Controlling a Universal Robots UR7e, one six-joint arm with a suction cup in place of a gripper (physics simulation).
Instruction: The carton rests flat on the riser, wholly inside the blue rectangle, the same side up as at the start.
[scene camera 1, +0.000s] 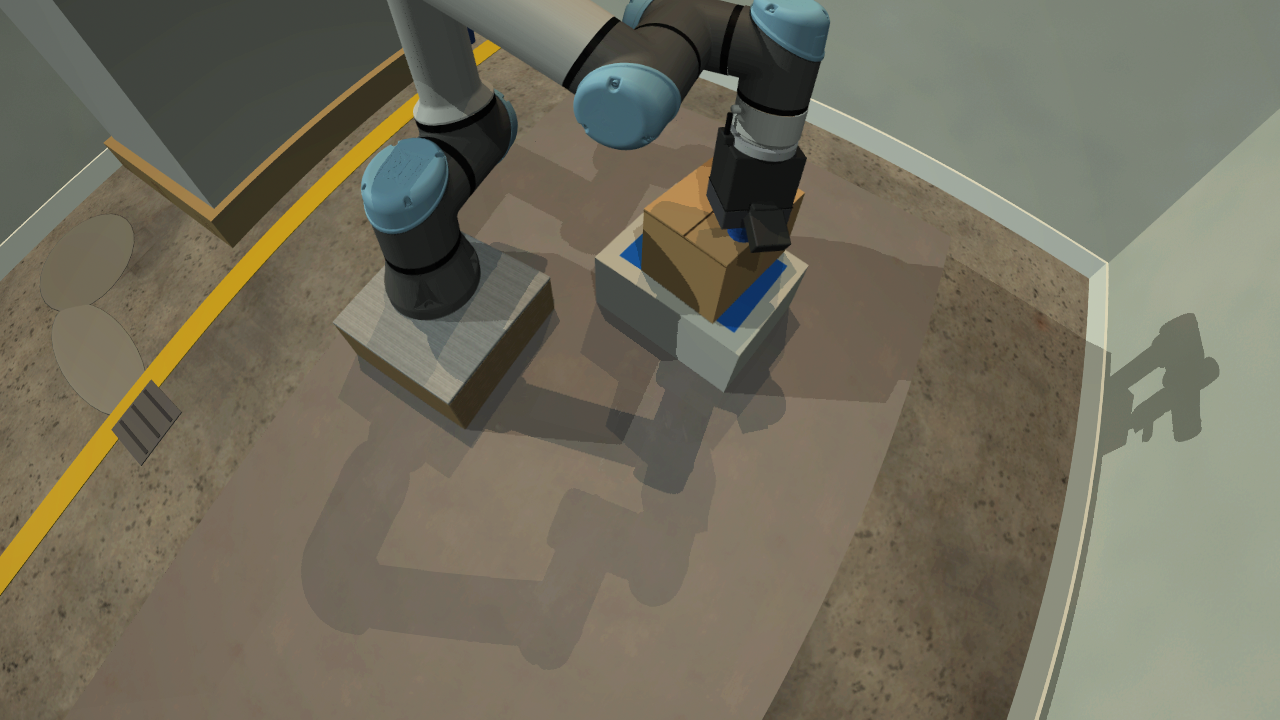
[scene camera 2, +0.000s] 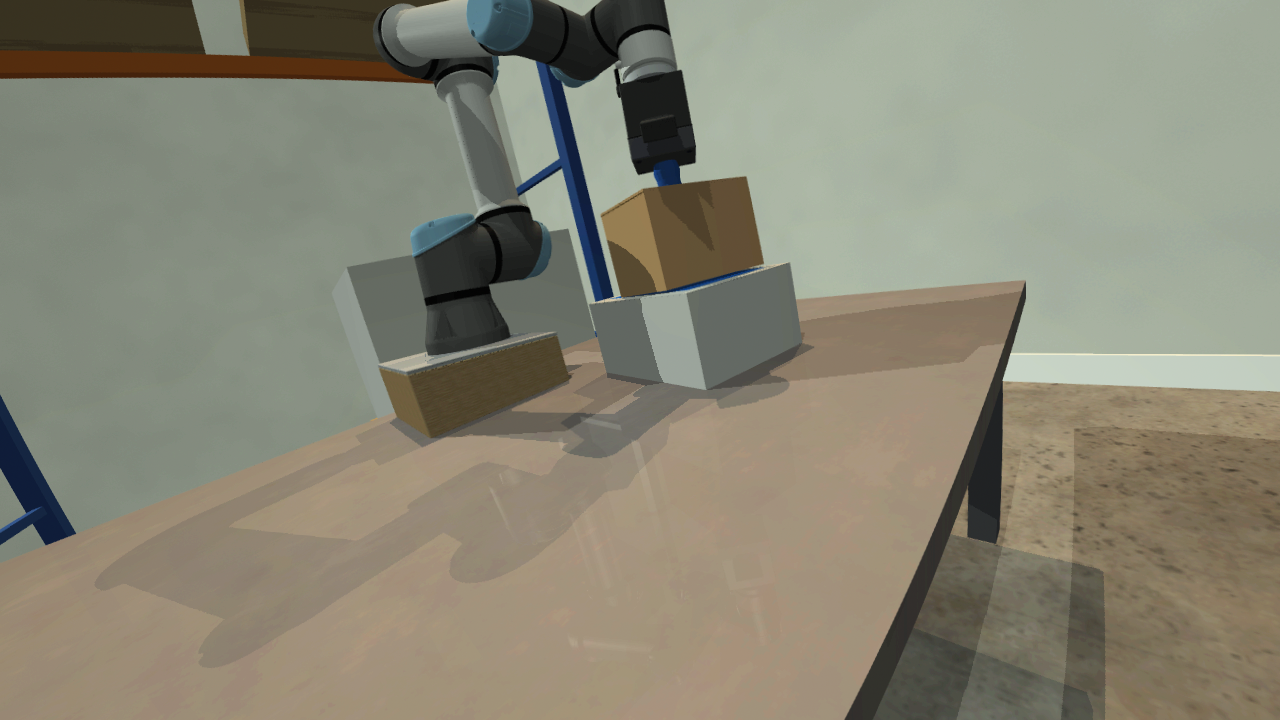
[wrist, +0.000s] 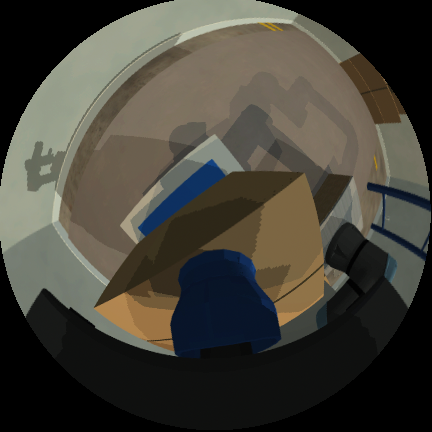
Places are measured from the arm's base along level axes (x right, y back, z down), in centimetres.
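Where they show: hand, tool point: (scene camera 1: 739, 238) (scene camera 2: 671, 196) (wrist: 217, 263); arm's base, link origin: (scene camera 1: 433, 278) (scene camera 2: 469, 345) (wrist: 339, 243).
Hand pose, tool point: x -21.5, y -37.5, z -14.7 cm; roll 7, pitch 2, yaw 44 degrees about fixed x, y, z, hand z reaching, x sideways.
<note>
Things, the pixels of their top centre, and the offset from my tool point. Level surfaces: height alone.
- brown carton, top centre: (wrist: 212, 330) (scene camera 1: 729, 198) (scene camera 2: 672, 193) dy +3.9, dx -4.2, dz -1.2 cm
- pale grey riser, top centre: (scene camera 1: 705, 259) (wrist: 215, 244) (scene camera 2: 682, 284) dy +4.9, dx -3.2, dz +12.2 cm
- blue rectangle, top centre: (scene camera 1: 705, 259) (wrist: 215, 244) (scene camera 2: 682, 284) dy +4.9, dx -3.2, dz +12.2 cm
- brown table, surface height: dz +24.2 cm
The brown carton (scene camera 1: 684, 259) (scene camera 2: 707, 232) (wrist: 290, 235) is level at the top of the pale grey riser (scene camera 1: 716, 349) (scene camera 2: 742, 331) (wrist: 220, 147), its seamed side up. It sits on the riser or a hair above; I cannot tell which. The blue rectangle (scene camera 1: 751, 297) (wrist: 182, 200) shows along the carton's right side and at its left corner in scene camera 1. Along the front-left side no blue shows, so the carton's lower edge lies at or slightly over that border. My gripper's blue suction cup (scene camera 1: 736, 234) (scene camera 2: 666, 174) (wrist: 217, 270) is on the carton's top and holds it.
The arm's base stands on a wood-sided block (scene camera 1: 501, 358) (scene camera 2: 492, 394) left of the riser, on the brown table (scene camera 1: 626, 644) (scene camera 2: 537, 608). A large grey cabinet (scene camera 1: 232, 71) stands at the back left. Blue rack posts (scene camera 2: 572, 179) rise behind the arm.
</note>
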